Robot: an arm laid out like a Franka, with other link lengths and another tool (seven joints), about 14 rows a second.
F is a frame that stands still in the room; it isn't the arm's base.
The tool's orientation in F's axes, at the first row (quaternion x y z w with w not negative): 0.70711 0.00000 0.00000 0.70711
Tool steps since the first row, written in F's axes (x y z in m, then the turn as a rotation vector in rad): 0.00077 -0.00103 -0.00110 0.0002 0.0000 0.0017; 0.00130 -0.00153 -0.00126 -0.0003 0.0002 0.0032; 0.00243 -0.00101 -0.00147 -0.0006 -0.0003 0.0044; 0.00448 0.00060 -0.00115 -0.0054 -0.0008 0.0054; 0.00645 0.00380 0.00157 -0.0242 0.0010 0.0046; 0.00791 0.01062 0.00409 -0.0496 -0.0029 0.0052; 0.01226 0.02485 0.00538 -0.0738 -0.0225 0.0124; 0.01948 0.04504 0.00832 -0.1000 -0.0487 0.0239; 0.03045 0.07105 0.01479 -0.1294 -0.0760 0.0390
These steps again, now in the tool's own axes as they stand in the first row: 0.00077 -0.00110 0.00103 0.0002 0.0017 0.0000; 0.00130 -0.00126 0.00153 -0.0003 0.0032 -0.0002; 0.00243 -0.00147 0.00101 -0.0006 0.0044 0.0003; 0.00448 -0.00115 -0.00060 -0.0054 0.0054 0.0008; 0.00645 0.00157 -0.00380 -0.0242 0.0046 -0.0010; 0.00791 0.00409 -0.01062 -0.0496 0.0052 0.0029; 0.01226 0.00538 -0.02485 -0.0738 0.0124 0.0225; 0.01948 0.00832 -0.04504 -0.1000 0.0239 0.0487; 0.03045 0.01479 -0.07105 -0.1294 0.0390 0.0760
